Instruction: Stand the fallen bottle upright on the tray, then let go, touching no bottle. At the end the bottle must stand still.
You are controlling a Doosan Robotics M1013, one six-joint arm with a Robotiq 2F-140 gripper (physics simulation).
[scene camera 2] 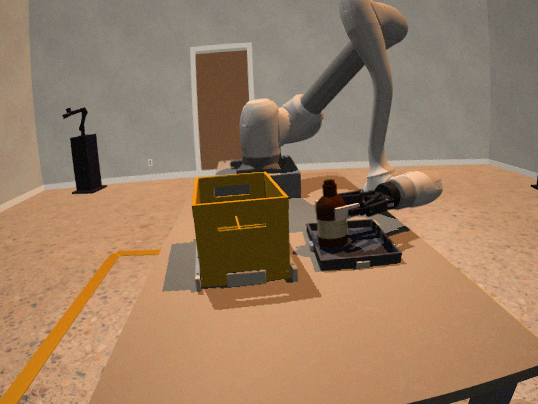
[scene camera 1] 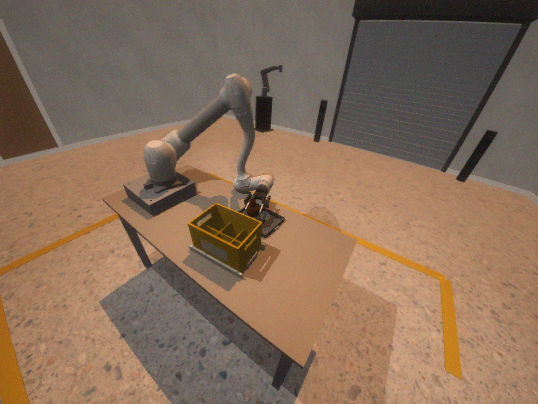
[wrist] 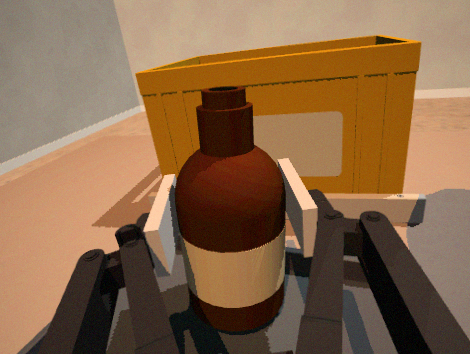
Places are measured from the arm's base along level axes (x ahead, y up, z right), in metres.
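Pixels of known places: gripper, fingertip midpoint: [scene camera 2: 325, 210] [scene camera 1: 252, 212] [wrist: 229, 185]; arm's base, link origin: [scene camera 2: 262, 167] [scene camera 1: 165, 182].
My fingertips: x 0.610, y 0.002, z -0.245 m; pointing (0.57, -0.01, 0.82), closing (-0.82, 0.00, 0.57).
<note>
Ahead of a thing's pixels: the offset from my fingertips to its top centre. Level surfaces: height alone.
A brown bottle @[dz -0.015, dx -0.010, dy +0.072 m] [scene camera 1: 253, 208] [scene camera 2: 332, 229] [wrist: 232, 210] with a cream label is upright over the left part of the black tray @[dz -0.063, dx -0.020, dy -0.074 m] [scene camera 1: 283, 219] [scene camera 2: 345, 263]. Its base is at or very close to the tray floor; I cannot tell whether it touches. My gripper [scene camera 1: 255, 206] [scene camera 2: 332, 210] [wrist: 229, 185] is shut on the bottle, reaching in from the side, with one light pad on each side of the body at about shoulder height. In scene camera 2 the far pad is mostly hidden behind the bottle.
A yellow crate @[dz +0.202, dx +0.052, dy +0.076 m] [scene camera 1: 225, 240] [scene camera 2: 242, 250] [wrist: 300, 100] with inner dividers stands beside the tray, between light holder strips on the table @[dy -0.100 m] [scene camera 1: 300, 280] [scene camera 2: 310, 340]. My arm's base plinth [scene camera 1: 160, 196] [scene camera 2: 290, 182] stands at the table's far end.
</note>
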